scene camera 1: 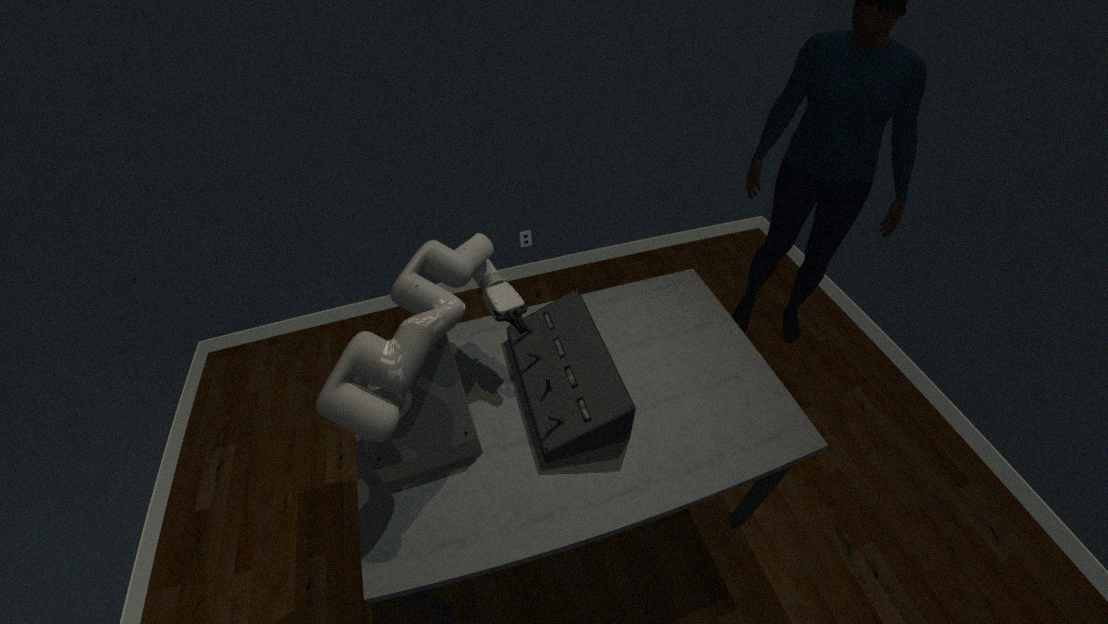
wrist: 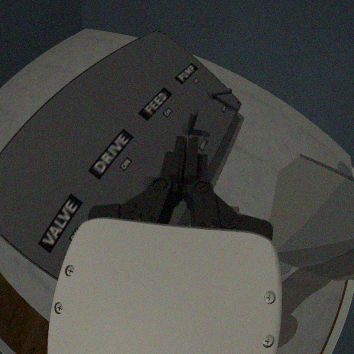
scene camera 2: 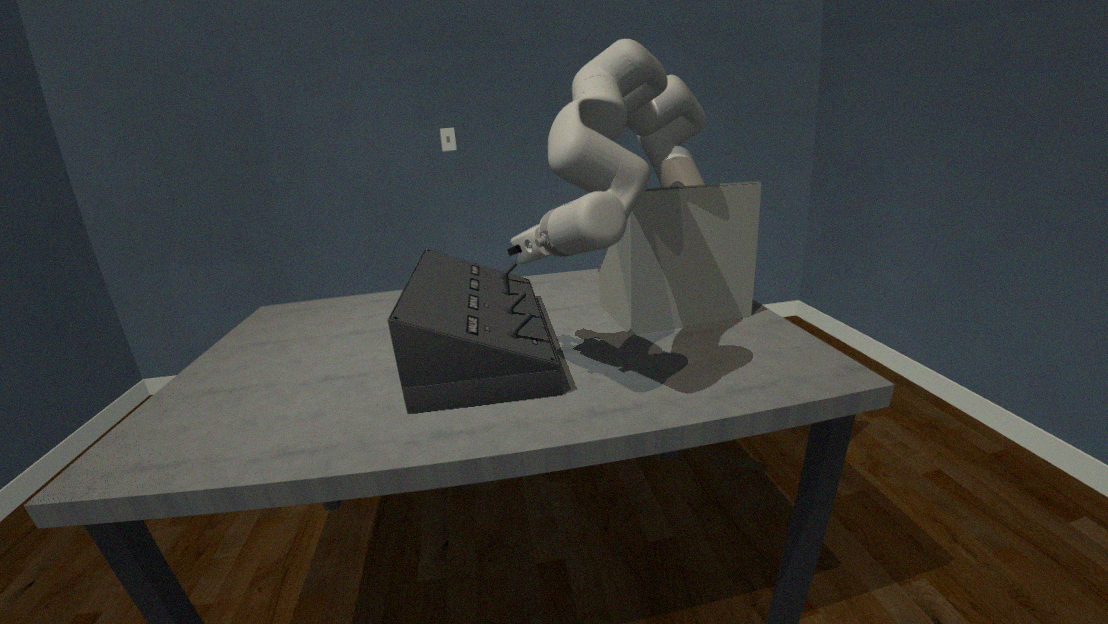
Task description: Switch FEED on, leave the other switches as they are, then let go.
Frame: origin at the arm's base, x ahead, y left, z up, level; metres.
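Seen in the pictures: gripper, between the fingertips: (scene camera 1: 524, 330) (wrist: 187, 150); arm's base, origin of its link: (scene camera 2: 696, 218).
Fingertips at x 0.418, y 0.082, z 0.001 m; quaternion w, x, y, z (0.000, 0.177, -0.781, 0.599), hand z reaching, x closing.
Observation:
Offsets run from my fingertips to a thing's top centre. "pt": to the spot under its first point. Level surfaces: height alone.
The dark sloped panel (scene camera 1: 593, 348) (scene camera 2: 434, 290) (wrist: 95, 110) has four levers. The FEED lever {dx +0.019, dy -0.129, dz -0.082 m} (scene camera 1: 545, 387) (scene camera 2: 508, 284) (wrist: 193, 121) leans upslope, toward its ON mark. The DRIVE lever {pt dx +0.010, dy -0.005, dz -0.142 m} (scene camera 1: 531, 361) (scene camera 2: 517, 304), VALVE lever {dx +0.031, dy +0.111, dz -0.092 m} (scene camera 2: 524, 324) and PUMP lever {pt dx -0.015, dy -0.244, dz -0.141 m} (scene camera 1: 552, 424) (wrist: 222, 92) lean toward the low edge, away from ON. My gripper (scene camera 1: 522, 331) (scene camera 2: 514, 251) (wrist: 187, 150) is shut and empty, raised above the panel. In the wrist view its tips overlap the foot of the FEED lever and the DRIVE and VALVE levers are hidden.
The panel stands on a pale table {dz -0.221 m} (scene camera 1: 682, 348) (scene camera 2: 310, 410). A light block (scene camera 1: 438, 422) (scene camera 2: 697, 263) bearing the arm's base stands facing the panel's low edge. A person (scene camera 1: 841, 116) stands beyond the table's far corner in scene camera 1.

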